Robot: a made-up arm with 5 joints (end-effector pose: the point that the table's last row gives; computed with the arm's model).
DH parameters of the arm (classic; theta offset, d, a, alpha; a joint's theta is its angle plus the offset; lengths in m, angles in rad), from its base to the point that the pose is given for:
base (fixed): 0 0.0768 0 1.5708
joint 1: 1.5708 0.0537 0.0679 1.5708
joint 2: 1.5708 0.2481 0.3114 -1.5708
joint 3: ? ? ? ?
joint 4: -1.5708 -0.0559 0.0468 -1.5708
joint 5: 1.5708 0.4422 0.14 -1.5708
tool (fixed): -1.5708 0.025 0 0
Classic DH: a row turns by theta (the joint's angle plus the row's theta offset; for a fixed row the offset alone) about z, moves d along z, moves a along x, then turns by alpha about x.
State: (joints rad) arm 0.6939 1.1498 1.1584 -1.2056 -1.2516
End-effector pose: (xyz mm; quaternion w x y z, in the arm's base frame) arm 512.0 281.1 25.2 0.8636 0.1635 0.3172 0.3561
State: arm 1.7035 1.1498 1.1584 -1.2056 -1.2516
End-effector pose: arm 316.2 281.1 482.8 0.9093 -0.0291 -0.1400 0.3908
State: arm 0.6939 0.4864 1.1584 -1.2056 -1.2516
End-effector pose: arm 584.8 -57.8 -62.4 0.9316 0.0045 0.3550 0.0774
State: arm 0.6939 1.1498 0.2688 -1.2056 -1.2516
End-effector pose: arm 409.4 309.0 21.1 0.8744 -0.1322 0.0094 0.4667
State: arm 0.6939 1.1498 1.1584 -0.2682 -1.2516
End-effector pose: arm 785.1 -37.3 -62.8 0.9682 0.0603 0.2307 -0.0759
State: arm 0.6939 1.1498 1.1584 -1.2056 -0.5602
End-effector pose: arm 592.0 243.0 63.0 0.7571 0.4465 0.4191 0.2275
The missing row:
joint 3: -1.5708 0.0089 0.0008 -1.5708
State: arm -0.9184 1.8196 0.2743 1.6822 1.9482
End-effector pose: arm -180.9 -390.0 -219.3 0.2338 0.5721 -0.7129 -0.3314
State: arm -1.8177 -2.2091 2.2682 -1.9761 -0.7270
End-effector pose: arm 300.6 -225.6 -583.5 0.5373 -0.5729 0.5657 -0.2512
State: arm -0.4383 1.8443 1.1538 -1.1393 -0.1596
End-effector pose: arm 371.2 457.8 -281.4 0.1073 0.7342 0.6698 -0.0268
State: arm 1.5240 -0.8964 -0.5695 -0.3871 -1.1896
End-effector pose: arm 149.8 -320.8 539.9 0.4077 -0.8152 -0.1923 -0.3637
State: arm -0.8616 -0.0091 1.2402 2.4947 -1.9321
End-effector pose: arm 489.8 -125.1 235.5 0.1592 0.7851 0.3925 0.4519
